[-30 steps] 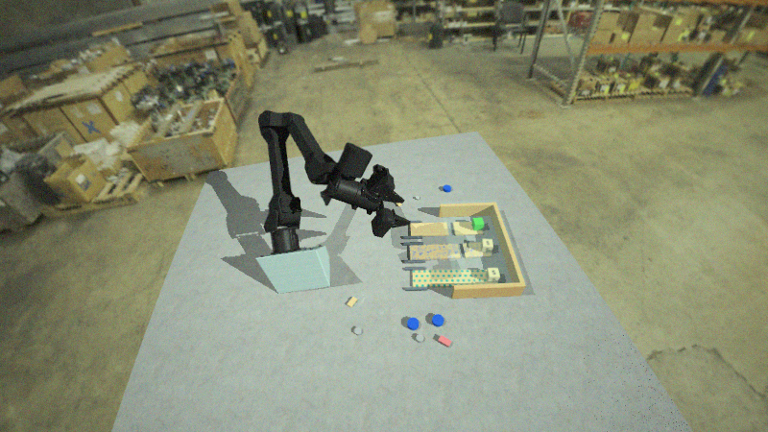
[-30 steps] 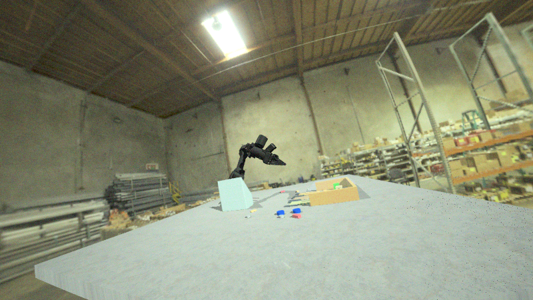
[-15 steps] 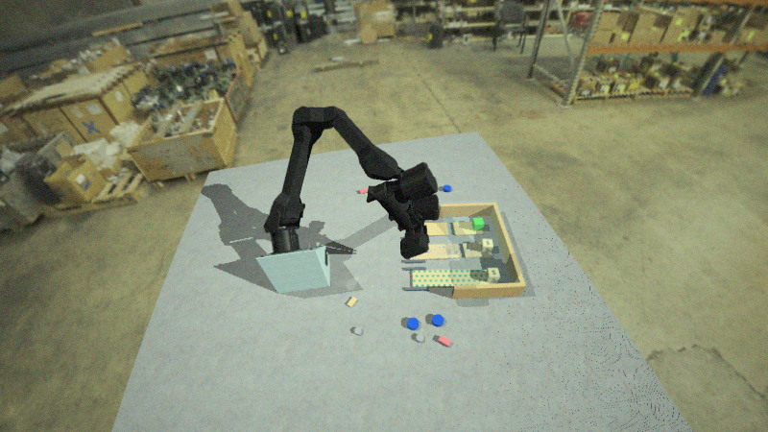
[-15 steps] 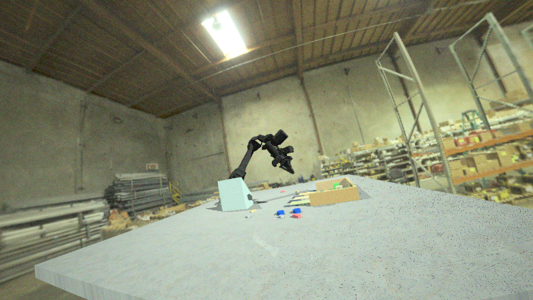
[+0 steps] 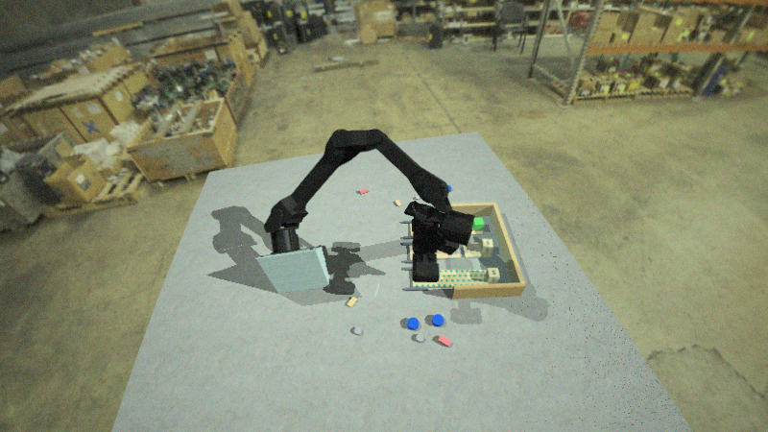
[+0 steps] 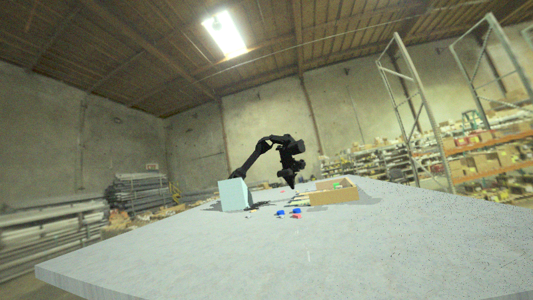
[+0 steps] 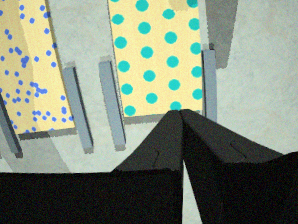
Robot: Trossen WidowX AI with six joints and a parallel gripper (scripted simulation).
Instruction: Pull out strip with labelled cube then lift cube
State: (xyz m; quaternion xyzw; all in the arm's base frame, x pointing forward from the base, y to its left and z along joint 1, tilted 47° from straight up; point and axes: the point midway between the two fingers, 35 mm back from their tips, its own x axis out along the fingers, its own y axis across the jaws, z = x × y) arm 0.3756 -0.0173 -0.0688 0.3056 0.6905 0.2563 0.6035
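Right now my gripper tip is 90 mm short of the dotted strip and 70 mm above it. Also, from my gripper tip: tan block 200 mm behind, 50 mm to the right, 70 mm below.
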